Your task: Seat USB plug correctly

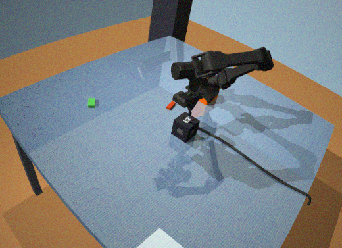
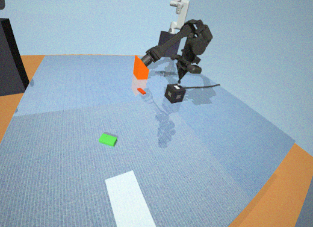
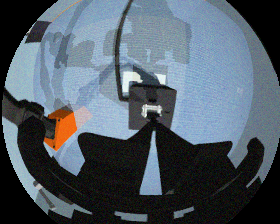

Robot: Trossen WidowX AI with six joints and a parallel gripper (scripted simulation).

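Now: the USB plug 20 mm below my gripper tip. Round my gripper tip: green block 130 mm ahead, 420 mm to the right, 120 mm below; red-orange block 120 mm behind, 150 mm to the right, 120 mm below.
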